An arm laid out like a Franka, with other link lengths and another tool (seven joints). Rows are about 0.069 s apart.
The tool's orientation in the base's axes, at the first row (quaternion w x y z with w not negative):
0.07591, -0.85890, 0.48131, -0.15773
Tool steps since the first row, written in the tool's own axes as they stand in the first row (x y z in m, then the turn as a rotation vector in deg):
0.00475, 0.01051, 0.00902, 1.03, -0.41, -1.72
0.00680, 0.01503, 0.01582, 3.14, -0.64, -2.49
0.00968, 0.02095, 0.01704, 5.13, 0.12, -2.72
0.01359, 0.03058, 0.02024, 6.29, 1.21, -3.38
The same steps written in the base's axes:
-0.00302, -0.00975, -0.01049, 0.24, -0.62, 1.93
-0.00331, -0.01402, -0.01775, 1.19, -2.28, 3.14
-0.00624, -0.01960, -0.01999, 1.47, -4.37, 3.53
-0.01097, -0.02805, -0.02494, 0.93, -5.91, 4.08

